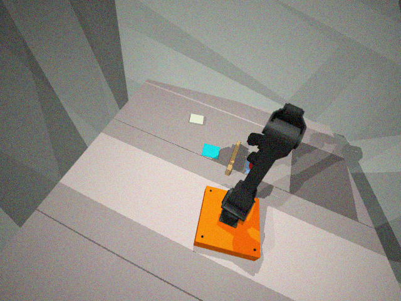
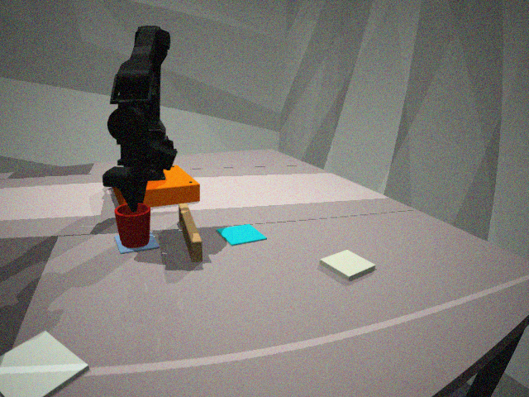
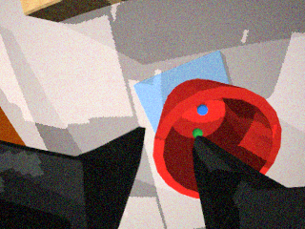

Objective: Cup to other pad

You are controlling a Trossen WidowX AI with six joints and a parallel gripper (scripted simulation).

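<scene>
The red cup lies 3 cm ahead of my gripper tip, 1 cm to the right of it and 3 cm below it. Round my gripper tip: wooden bar (2 cm ahead, 10 cm to the left, 5 cm below); cyan pad (2 cm ahead, 22 cm to the left, 7 cm below); blue pad (2 cm ahead, 1 cm to the right, 7 cm below).
</scene>
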